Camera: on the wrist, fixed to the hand. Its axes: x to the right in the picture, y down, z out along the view.
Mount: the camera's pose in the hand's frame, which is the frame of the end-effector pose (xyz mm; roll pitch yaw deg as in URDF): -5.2 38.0 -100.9 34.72 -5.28 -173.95
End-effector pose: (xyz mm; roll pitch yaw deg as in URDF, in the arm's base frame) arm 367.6 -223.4 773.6 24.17 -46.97 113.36
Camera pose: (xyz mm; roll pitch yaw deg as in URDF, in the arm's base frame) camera 277.1 -205.5 717.6 18.48 44.10 -55.93
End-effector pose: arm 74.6 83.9 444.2 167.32 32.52 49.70
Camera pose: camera 120.3 114.7 537.0 -129.76 -25.93 -135.54
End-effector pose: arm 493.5 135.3 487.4 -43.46 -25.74 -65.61
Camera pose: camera 471.3 83.0 395.6 78.75 17.75 115.16
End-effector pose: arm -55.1 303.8 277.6 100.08 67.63 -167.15
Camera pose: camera -82.2 202.5 303.4 -72.68 -60.49 21.28
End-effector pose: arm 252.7 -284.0 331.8 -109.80 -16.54 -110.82
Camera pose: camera 153.5 -241.4 328.8 142.99 12.54 61.99
